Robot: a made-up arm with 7 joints.
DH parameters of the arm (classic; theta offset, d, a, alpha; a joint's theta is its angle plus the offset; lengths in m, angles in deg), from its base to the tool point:
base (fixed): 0 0.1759 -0.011 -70
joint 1: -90 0.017 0.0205 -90
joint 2: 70 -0.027 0.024 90
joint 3: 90 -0.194 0.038 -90
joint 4: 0 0.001 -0.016 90
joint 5: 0 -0.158 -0.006 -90
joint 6: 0 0.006 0.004 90
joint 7: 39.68 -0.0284 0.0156 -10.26
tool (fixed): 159.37 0.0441 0 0
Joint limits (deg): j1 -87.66..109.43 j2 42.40..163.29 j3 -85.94..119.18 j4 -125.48..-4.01 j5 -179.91..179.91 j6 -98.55..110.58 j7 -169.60..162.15
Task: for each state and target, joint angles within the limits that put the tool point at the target. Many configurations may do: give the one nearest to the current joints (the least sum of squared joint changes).
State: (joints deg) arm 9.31 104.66 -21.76 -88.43 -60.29 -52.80 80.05
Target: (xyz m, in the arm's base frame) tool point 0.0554 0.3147 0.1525
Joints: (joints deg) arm 27.54 117.10 -47.17 -72.57 -58.00 -48.96 80.31
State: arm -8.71 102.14 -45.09 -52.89 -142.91 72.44 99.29
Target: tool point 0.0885 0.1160 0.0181
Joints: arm -4.69 75.63 -47.12 -111.05 -138.61 65.86 95.90
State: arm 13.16 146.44 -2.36 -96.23 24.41 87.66 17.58
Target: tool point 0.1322 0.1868 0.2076
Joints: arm 15.38 141.66 -32.05 -116.46 20.53 83.71 21.50
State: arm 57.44 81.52 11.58 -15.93 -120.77 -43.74 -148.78
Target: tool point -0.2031 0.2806 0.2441
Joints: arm 80.23 70.34 15.19 -4.87 -115.64 -60.84 -167.94
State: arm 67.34 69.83 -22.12 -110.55 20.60 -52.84 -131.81
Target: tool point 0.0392 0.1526 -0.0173
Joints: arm 24.65 59.90 -16.96 -97.27 18.39 -57.65 -137.41
